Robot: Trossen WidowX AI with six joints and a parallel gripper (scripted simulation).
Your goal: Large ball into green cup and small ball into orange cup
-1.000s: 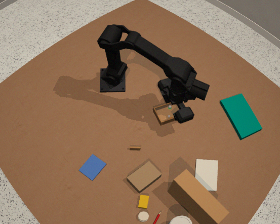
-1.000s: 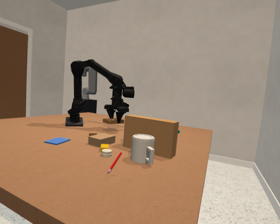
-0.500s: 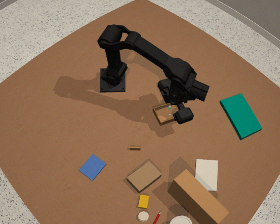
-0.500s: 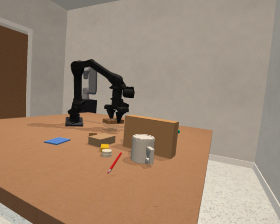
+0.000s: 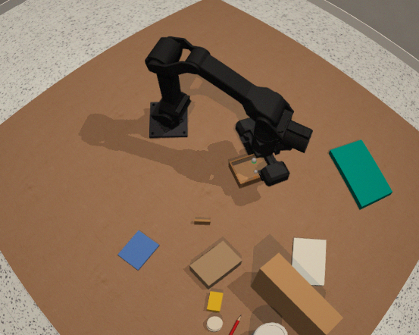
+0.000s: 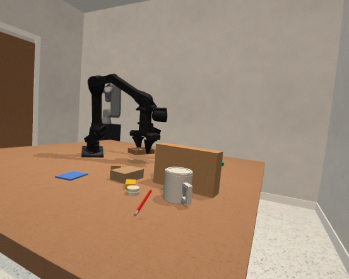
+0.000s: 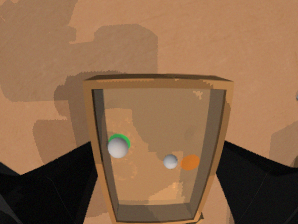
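Now: hand 10 mm to the left of the wooden puzzle and 30 mm above it. From my hand the other things lie so: green slab: 190 mm ahead, 280 mm to the left, 80 mm below; then white slab: 280 mm ahead, 50 mm to the right, 90 mm below; then tan box: 130 mm ahead, 240 mm to the right, 70 mm below.
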